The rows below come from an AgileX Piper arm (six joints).
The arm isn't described. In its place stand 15 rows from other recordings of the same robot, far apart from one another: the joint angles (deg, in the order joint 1, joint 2, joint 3, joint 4, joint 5, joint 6), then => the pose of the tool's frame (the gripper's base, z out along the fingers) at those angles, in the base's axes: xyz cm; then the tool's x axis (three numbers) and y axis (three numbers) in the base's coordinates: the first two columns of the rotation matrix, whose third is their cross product.
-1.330, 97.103, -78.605, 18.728, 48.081, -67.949 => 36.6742, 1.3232, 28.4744, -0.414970, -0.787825, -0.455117, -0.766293, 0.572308, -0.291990
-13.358, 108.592, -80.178, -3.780, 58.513, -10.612 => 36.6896, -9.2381, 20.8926, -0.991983, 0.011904, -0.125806, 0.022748, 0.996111, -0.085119
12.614, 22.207, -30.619, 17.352, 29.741, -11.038 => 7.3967, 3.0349, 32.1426, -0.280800, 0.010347, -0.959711, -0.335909, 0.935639, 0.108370
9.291, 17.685, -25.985, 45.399, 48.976, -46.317 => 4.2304, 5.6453, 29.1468, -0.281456, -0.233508, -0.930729, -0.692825, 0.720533, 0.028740
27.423, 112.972, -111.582, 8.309, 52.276, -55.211 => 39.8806, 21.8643, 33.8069, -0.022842, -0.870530, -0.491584, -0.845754, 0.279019, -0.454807
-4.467, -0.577, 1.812, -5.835, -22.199, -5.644 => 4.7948, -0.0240, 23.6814, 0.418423, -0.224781, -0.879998, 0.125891, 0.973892, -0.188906
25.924, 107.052, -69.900, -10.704, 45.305, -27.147 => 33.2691, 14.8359, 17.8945, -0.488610, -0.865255, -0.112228, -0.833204, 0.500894, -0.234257
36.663, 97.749, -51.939, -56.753, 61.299, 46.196 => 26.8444, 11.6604, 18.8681, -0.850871, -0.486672, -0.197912, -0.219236, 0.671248, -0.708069
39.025, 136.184, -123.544, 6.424, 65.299, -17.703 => 38.9383, 32.7504, 19.2609, -0.548564, -0.776244, -0.310682, -0.819773, 0.572429, 0.017234
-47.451, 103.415, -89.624, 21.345, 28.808, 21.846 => 30.0369, -30.3630, 31.9571, 0.110204, 0.830253, -0.546384, 0.735616, 0.301545, 0.606580
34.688, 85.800, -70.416, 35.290, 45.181, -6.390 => 24.3568, 21.3931, 32.0494, -0.843049, -0.201815, -0.498536, -0.475658, 0.712409, 0.515967
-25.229, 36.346, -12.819, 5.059, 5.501, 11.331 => 11.1852, -5.1853, 22.5599, -0.235036, 0.422233, -0.875487, 0.505970, 0.822209, 0.260704
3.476, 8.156, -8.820, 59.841, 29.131, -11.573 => 5.2166, 4.1542, 23.3591, -0.453059, 0.612780, -0.647487, -0.210760, 0.632091, 0.745682
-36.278, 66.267, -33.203, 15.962, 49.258, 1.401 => 15.1903, -8.7974, 21.2042, -0.654108, 0.731833, -0.191214, 0.689398, 0.680823, 0.247407
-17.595, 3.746, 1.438, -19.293, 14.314, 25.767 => 5.4612, -2.5117, 17.9624, -0.178378, 0.184545, -0.966501, 0.401771, 0.910301, 0.099662
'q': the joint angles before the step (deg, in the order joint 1, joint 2, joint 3, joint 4, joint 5, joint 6). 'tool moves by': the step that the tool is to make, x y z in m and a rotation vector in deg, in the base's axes. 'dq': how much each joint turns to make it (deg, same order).
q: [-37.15, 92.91, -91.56, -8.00, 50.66, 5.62]
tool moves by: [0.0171, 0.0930, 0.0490, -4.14, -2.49, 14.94]
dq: [15.31, -5.96, -3.37, -1.82, 5.08, -0.97]
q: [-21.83, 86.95, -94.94, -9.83, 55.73, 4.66]
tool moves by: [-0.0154, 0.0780, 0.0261, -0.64, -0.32, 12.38]
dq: [13.56, -5.93, -0.05, -0.84, 5.59, -0.01]
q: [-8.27, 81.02, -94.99, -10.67, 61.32, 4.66]
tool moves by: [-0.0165, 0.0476, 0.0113, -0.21, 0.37, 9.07]
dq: [9.75, -3.12, -0.01, -0.40, 3.53, -0.12]
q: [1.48, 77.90, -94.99, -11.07, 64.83, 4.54]
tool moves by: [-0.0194, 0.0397, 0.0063, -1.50, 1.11, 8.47]
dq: [9.85, -2.34, 0.16, -1.80, 3.53, 0.00]
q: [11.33, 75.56, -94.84, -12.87, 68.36, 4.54]
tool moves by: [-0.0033, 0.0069, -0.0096, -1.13, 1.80, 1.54]
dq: [2.01, -0.80, 2.65, -0.89, 0.18, 0.11]
